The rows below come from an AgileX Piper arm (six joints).
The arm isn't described. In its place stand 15 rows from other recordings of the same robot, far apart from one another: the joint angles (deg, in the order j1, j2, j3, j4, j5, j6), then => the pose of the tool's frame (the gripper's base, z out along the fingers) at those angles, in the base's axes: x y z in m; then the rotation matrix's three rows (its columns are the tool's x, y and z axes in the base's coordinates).
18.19, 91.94, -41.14, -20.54, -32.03, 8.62 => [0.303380, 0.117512, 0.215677], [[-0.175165, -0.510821, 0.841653], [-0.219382, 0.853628, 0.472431], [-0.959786, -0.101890, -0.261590]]
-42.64, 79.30, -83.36, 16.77, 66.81, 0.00 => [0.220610, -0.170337, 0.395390], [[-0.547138, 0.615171, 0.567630], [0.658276, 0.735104, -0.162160], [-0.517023, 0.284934, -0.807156]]
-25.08, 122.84, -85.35, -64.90, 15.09, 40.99 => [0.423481, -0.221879, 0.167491], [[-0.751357, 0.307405, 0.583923], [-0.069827, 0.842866, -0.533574], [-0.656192, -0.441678, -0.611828]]
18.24, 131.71, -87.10, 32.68, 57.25, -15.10 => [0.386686, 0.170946, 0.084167], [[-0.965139, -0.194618, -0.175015], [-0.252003, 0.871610, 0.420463], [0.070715, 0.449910, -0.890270]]
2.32, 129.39, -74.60, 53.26, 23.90, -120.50 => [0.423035, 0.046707, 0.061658], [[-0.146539, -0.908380, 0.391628], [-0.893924, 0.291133, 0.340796], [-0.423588, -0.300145, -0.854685]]
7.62, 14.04, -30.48, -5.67, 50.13, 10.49 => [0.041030, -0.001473, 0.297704], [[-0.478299, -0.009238, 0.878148], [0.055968, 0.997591, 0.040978], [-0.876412, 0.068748, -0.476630]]
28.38, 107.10, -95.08, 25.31, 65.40, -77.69 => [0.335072, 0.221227, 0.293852], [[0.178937, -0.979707, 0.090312], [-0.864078, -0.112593, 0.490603], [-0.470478, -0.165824, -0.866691]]
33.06, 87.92, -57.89, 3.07, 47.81, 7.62 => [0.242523, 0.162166, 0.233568], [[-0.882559, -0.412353, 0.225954], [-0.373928, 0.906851, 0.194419], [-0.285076, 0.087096, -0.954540]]
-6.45, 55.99, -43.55, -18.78, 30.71, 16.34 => [0.194486, -0.037044, 0.314244], [[-0.594988, 0.242083, 0.766411], [0.068020, 0.965307, -0.252101], [-0.800851, -0.097866, -0.590812]]
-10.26, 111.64, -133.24, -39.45, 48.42, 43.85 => [0.417335, -0.119497, 0.483214], [[-0.076799, 0.652654, 0.753754], [0.248489, 0.744661, -0.619462], [-0.965585, 0.139725, -0.219367]]
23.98, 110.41, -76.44, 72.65, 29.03, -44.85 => [0.373856, 0.212427, 0.221910], [[-0.809749, -0.380583, 0.446613], [0.057212, 0.706295, 0.705602], [-0.583981, 0.596912, -0.550148]]
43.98, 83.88, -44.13, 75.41, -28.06, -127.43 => [0.243896, 0.177794, 0.246115], [[0.070497, -0.457441, 0.886441], [-0.931281, 0.288228, 0.222801], [-0.357416, -0.841232, -0.405687]]
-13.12, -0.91, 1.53, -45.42, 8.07, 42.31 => [0.052358, -0.021546, 0.196115], [[-0.038116, 0.321721, 0.946067], [-0.041467, 0.945430, -0.323175], [-0.998413, -0.051549, -0.022695]]
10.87, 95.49, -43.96, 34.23, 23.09, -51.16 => [0.281092, 0.074419, 0.152494], [[-0.758176, -0.550944, 0.348754], [-0.470891, 0.832603, 0.291606], [-0.451033, 0.056864, -0.890694]]
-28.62, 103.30, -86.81, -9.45, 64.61, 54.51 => [0.322476, -0.191342, 0.273280], [[-0.152363, 0.978082, 0.141918], [0.951541, 0.183983, -0.246414], [-0.267124, 0.097496, -0.958717]]
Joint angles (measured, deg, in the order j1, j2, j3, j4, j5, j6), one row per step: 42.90 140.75 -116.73 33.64 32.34 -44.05; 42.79 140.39 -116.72 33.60 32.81 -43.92; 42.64 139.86 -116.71 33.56 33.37 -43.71; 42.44 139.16 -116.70 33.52 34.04 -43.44; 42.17 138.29 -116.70 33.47 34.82 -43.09; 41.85 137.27 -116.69 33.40 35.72 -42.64; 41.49 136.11 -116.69 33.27 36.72 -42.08; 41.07 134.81 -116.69 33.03 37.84 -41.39; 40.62 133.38 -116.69 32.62 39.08 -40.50; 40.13 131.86 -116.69 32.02 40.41 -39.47; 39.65 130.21 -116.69 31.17 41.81 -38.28; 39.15 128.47 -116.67 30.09 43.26 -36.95; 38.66 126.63 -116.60 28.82 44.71 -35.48; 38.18 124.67 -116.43 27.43 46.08 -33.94; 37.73 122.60 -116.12 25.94 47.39 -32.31; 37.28 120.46 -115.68 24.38 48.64 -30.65; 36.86 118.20 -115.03 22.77 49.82 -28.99; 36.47 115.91 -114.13 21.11 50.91 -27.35
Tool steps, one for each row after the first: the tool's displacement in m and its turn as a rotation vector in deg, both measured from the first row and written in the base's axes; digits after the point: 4 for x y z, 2 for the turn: 0.0000 -0.0010 0.0030 0.04 0.15 0.06; 0.0000 -0.0024 0.0075 0.18 0.29 0.07; 0.0002 -0.0042 0.0136 0.40 0.42 0.05; 0.0005 -0.0067 0.0212 0.70 0.55 -0.04; 0.0008 -0.0097 0.0301 1.05 0.70 -0.17; 0.0010 -0.0133 0.0401 1.43 0.85 -0.35; 0.0011 -0.0176 0.0513 1.79 0.99 -0.59; 0.0010 -0.0225 0.0634 2.09 1.13 -0.90; 0.0008 -0.0282 0.0760 2.29 1.23 -1.27; 0.0000 -0.0344 0.0895 2.37 1.22 -1.69; -0.0011 -0.0414 0.1033 2.31 1.13 -2.21; -0.0027 -0.0489 0.1175 2.14 0.97 -2.86; -0.0049 -0.0569 0.1319 1.93 0.69 -3.63; -0.0079 -0.0653 0.1463 1.67 0.38 -4.53; -0.0114 -0.0743 0.1603 1.36 0.04 -5.56; -0.0158 -0.0836 0.1739 0.98 -0.32 -6.67; -0.0208 -0.0932 0.1861 0.47 -0.63 -7.84
